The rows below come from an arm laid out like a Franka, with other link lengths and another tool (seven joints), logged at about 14 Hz.
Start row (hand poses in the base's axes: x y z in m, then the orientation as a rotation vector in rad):
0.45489 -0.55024 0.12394 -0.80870 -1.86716 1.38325
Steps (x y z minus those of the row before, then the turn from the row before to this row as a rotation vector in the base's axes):
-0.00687 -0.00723 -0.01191 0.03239 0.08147 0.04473
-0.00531 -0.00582 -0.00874 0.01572 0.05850 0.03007
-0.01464 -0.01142 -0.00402 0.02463 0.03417 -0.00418
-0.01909 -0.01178 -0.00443 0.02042 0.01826 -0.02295
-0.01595 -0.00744 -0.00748 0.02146 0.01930 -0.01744
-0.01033 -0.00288 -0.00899 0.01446 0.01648 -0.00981
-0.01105 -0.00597 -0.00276 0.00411 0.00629 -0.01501
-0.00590 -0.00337 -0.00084 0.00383 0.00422 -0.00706
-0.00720 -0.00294 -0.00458 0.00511 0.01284 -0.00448
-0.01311 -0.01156 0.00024 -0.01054 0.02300 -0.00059
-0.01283 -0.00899 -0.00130 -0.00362 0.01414 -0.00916
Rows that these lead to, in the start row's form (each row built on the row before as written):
0.44802 -0.55747 0.11203 -0.68823 -1.85021 1.38902
0.44271 -0.56329 0.10329 -0.60789 -1.83061 1.39777
0.42807 -0.57471 0.09927 -0.57162 -1.81600 1.37280
0.40898 -0.58649 0.09484 -0.56582 -1.80158 1.33860
0.39303 -0.59393 0.08736 -0.55408 -1.78947 1.30729
0.38270 -0.59681 0.07837 -0.54201 -1.77930 1.28779
0.37165 -0.60278 0.07561 -0.54747 -1.76919 1.27400
0.36575 -0.60615 0.07477 -0.54803 -1.76442 1.26581
0.35855 -0.60909 0.07019 -0.53954 -1.75445 1.25879
0.34544 -0.62065 0.07043 -0.52962 -1.72935 1.26974
0.33261 -0.62964 0.06913 -0.52892 -1.71140 1.26755

